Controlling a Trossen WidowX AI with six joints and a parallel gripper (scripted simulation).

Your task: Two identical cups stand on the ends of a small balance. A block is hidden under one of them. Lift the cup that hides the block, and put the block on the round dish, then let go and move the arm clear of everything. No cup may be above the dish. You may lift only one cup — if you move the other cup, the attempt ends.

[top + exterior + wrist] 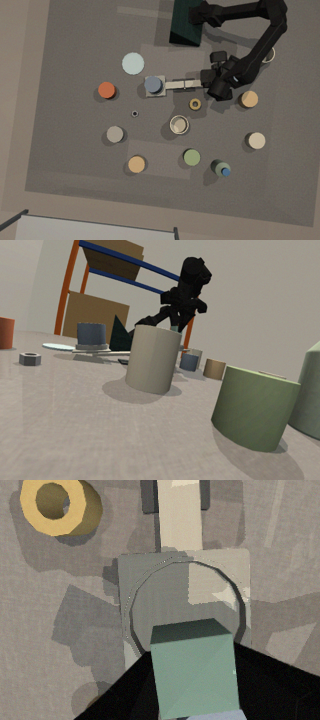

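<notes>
The pale blue round dish lies 350 mm to the right of my gripper tip, 130 mm below it and 90 mm behind it. The rest, counted from my gripper tip: mint-green block (10 mm above); then blue-grey cup (280 mm to the right, 70 mm below, 10 mm ahead); then balance (120 mm to the right, 90 mm below, 10 mm ahead).
</notes>
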